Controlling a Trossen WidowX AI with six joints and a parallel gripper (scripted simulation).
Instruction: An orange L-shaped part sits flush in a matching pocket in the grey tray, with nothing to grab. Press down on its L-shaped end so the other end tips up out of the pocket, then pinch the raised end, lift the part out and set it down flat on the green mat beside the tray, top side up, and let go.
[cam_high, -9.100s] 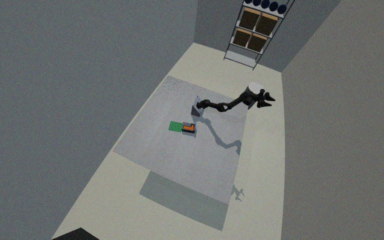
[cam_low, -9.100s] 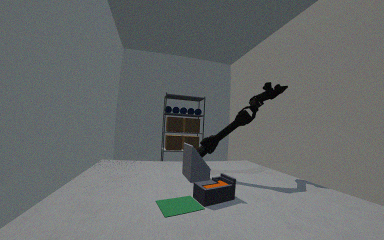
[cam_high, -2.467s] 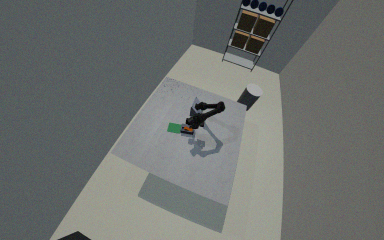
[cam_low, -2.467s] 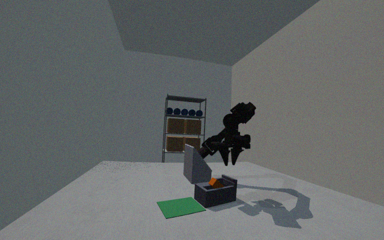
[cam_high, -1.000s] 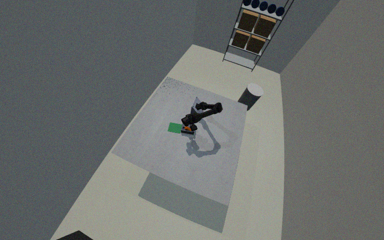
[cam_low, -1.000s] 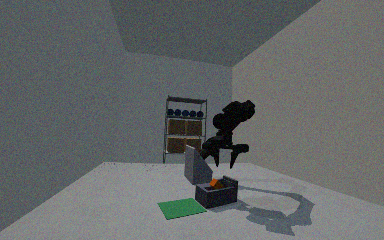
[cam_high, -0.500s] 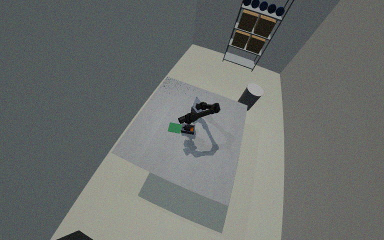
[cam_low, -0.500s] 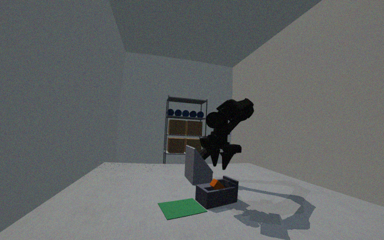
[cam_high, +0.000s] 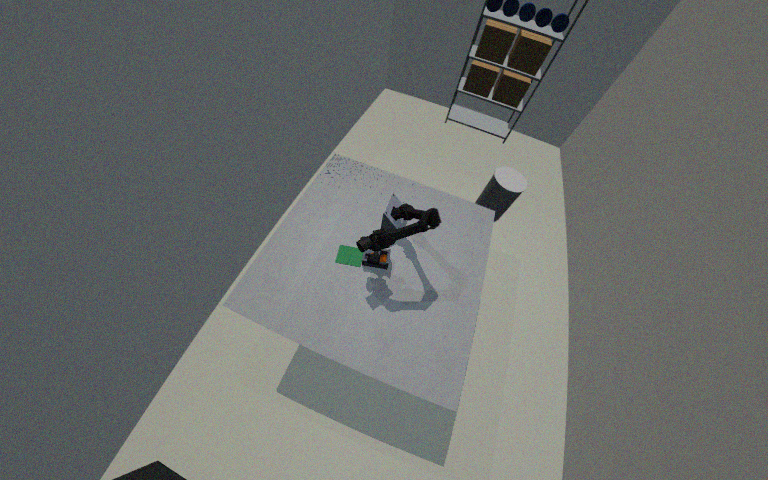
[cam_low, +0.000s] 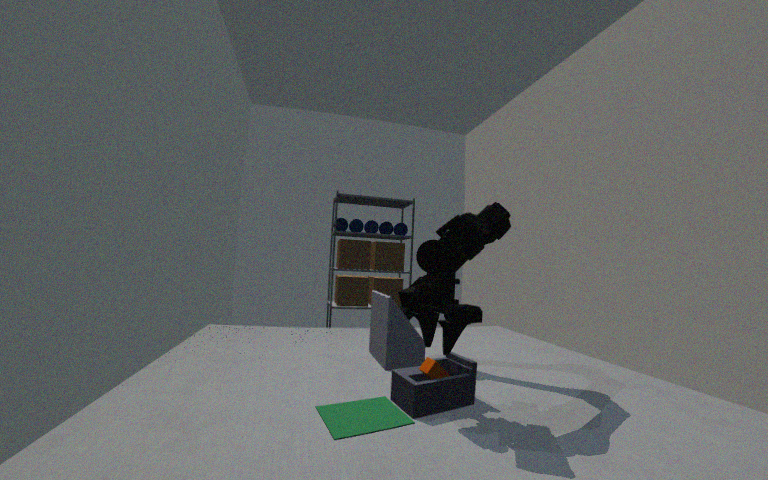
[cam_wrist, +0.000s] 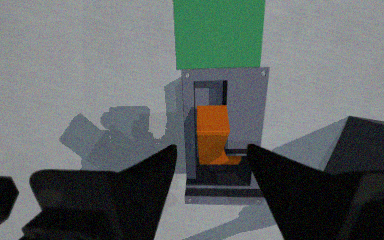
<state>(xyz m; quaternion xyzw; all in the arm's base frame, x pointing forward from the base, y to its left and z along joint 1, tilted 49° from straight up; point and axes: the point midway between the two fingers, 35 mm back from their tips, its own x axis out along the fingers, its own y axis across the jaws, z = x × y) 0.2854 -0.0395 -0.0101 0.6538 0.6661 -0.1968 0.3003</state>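
My gripper tip is now 20 mm past the orange l-shaped part, 30 mm to the right of it and 70 mm above it. Also, from my gripper tip: green mat: 150 mm to the right, 130 mm below.
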